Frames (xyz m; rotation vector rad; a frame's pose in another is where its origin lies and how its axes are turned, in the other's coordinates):
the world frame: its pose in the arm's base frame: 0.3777 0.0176 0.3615 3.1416 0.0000 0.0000
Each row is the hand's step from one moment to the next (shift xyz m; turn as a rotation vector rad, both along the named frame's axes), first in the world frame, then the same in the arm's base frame.
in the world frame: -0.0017 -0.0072 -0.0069 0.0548 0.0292 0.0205
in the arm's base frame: -0.0017 0.0072 0.0069 0.0548 -0.0292 -0.0205
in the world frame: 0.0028 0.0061 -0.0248 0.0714 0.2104 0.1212
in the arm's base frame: 0.0028 -0.0061 0.0248 0.0714 -0.2104 -0.1212
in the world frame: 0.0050 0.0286 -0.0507 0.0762 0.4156 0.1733
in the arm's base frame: 0.0050 -0.0286 0.0507 0.0762 -0.4156 -0.1733
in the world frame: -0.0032 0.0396 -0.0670 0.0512 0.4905 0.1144
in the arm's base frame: -0.0032 -0.0396 0.0670 0.0512 -0.4905 -0.1144
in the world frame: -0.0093 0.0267 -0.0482 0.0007 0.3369 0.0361
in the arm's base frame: -0.0093 -0.0267 0.0482 0.0007 -0.3369 -0.0361
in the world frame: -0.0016 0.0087 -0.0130 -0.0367 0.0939 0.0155
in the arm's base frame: -0.0016 -0.0087 0.0130 -0.0367 -0.0939 -0.0155
